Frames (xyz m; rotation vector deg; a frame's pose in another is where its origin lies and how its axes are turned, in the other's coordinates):
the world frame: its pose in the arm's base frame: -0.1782 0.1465 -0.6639 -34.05 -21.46 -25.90
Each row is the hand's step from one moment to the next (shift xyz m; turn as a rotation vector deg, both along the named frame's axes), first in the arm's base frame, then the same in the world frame.
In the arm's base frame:
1: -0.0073 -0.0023 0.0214 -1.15 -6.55 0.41
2: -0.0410 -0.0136 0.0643 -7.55 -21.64 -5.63
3: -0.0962 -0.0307 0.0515 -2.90 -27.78 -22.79
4: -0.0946 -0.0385 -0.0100 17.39 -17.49 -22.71
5: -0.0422 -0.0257 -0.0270 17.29 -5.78 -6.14
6: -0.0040 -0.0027 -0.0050 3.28 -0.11 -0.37
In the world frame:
1: 0.0044 -0.0150 0.0165 1.17 -5.59 -3.43
2: -0.0008 -0.0596 0.0495 -2.50 -17.25 -15.91
3: -0.0478 -0.0944 0.0407 -4.66 -11.74 -33.76
4: -0.0724 -0.0718 -0.0116 9.32 6.08 -31.63
5: -0.0401 -0.0282 -0.0276 13.37 7.24 -11.78
6: -0.0048 -0.0018 -0.0047 2.61 1.75 -1.03

